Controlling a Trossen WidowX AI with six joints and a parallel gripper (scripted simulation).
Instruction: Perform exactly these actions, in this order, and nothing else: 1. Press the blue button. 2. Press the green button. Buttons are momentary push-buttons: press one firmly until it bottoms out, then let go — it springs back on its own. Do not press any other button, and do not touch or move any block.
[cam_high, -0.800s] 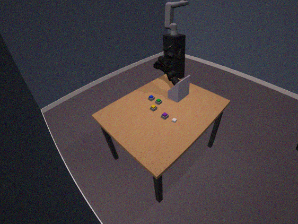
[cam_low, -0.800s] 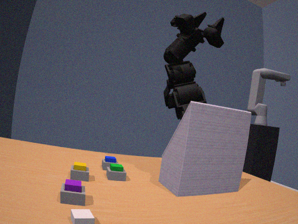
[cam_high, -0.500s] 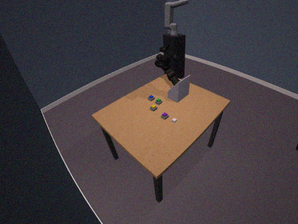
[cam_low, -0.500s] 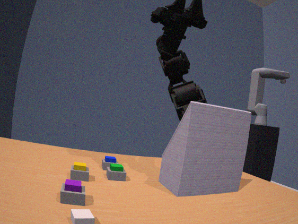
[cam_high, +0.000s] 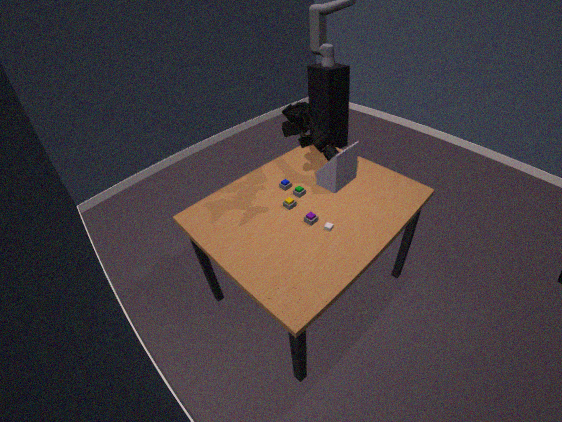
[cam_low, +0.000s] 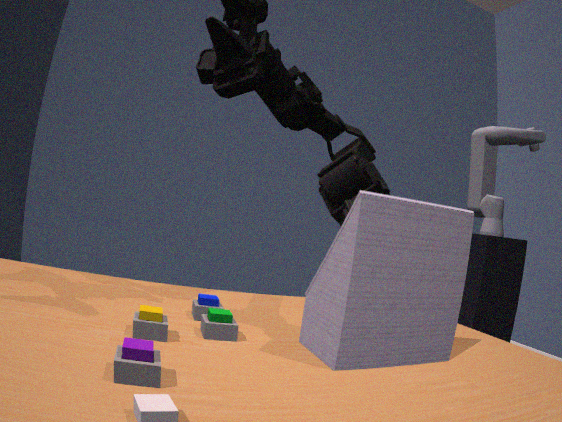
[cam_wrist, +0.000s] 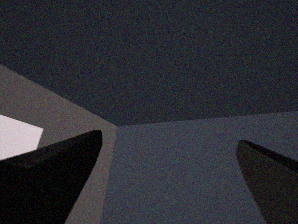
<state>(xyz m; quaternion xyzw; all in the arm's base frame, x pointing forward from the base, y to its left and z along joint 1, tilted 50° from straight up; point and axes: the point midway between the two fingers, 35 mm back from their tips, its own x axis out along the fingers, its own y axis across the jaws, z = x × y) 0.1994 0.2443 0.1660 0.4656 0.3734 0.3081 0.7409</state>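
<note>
The blue button lies 60 mm behind my gripper tip, 220 mm to the right of it and 410 mm below it. Round my gripper tip: purple button (20 mm ahead, 70 mm to the left, 410 mm below); then green button (70 mm behind, 120 mm to the right, 410 mm below); then yellow button (20 mm ahead, 80 mm to the right, 410 mm below).
</note>
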